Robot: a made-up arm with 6 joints.
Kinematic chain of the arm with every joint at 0, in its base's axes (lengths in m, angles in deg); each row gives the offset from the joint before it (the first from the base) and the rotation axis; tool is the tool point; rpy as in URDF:
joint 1: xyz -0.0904 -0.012 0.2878 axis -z
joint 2: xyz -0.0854 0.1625 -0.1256 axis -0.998 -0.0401 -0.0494
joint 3: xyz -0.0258 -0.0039 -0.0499 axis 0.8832 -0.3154 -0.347
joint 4: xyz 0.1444 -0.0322 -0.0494 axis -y
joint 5: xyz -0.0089 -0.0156 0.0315 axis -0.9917 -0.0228 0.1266
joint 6: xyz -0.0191 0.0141 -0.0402 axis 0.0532 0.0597 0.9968
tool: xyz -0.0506 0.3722 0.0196 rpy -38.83 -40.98 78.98
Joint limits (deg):
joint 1: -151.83..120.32
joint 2: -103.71..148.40
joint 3: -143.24..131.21
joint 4: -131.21..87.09
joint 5: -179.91..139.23
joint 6: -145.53..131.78
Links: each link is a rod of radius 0.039 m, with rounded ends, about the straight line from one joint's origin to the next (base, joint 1, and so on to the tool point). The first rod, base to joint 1, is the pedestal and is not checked.
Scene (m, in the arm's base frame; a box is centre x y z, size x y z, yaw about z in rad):
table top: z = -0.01
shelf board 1: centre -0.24 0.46 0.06 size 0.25 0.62 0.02 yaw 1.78
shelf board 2: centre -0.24 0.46 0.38 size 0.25 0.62 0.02 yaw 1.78
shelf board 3: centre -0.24 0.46 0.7 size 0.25 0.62 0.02 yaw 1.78
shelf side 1: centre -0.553 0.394 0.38 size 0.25 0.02 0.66 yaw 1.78
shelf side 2: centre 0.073 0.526 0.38 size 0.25 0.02 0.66 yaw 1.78
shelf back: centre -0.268 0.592 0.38 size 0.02 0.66 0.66 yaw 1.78
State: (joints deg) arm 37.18 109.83 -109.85 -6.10 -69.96 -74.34
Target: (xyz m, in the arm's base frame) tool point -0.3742 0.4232 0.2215
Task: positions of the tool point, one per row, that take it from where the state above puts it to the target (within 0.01 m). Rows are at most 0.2 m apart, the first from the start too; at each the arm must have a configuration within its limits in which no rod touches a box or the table.
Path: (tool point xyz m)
1: -0.1430 -0.3123 0.2228
2: -0.2455 -0.2481 0.1655
3: -0.3420 -0.1425 0.1400
4: -0.4128 -0.0066 0.1414
5: -0.4437 0.1447 0.1605
6: -0.4295 0.2938 0.1887
7: -0.3742 0.4232 0.2215

